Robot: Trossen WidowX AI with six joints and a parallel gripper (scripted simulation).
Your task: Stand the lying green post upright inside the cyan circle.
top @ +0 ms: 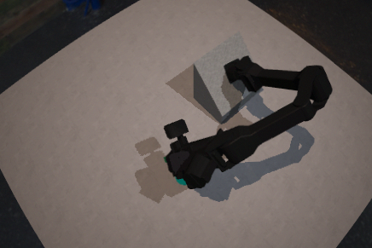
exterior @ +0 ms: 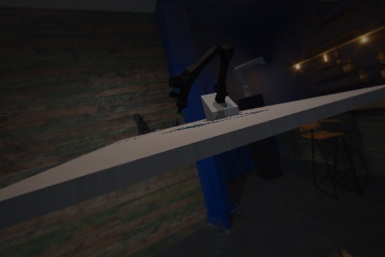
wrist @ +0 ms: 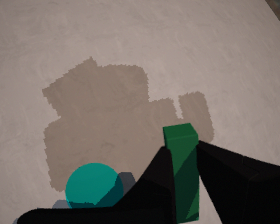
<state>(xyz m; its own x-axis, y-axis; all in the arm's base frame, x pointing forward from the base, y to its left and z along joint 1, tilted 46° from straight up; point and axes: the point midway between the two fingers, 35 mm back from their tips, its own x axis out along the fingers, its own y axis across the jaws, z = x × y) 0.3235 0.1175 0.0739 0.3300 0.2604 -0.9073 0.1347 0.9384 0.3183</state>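
My gripper tip is now 110 mm above the cyan circle, 40 mm to the right of it and 20 mm past it. Also, from my gripper tip: green post (20 mm behind, 10 mm below).
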